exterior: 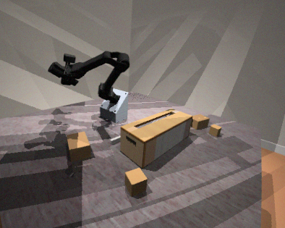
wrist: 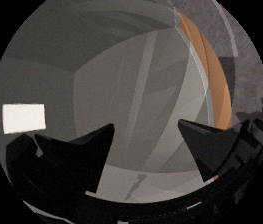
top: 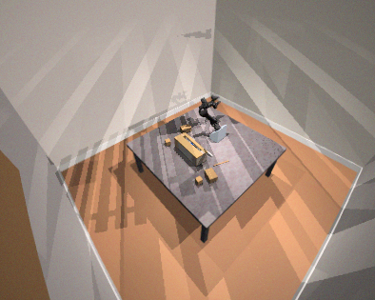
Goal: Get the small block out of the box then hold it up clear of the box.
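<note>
Now: gripper tip 620 mm short of the blue block, 70 mm to the right of it and 250 mm above it.
</note>
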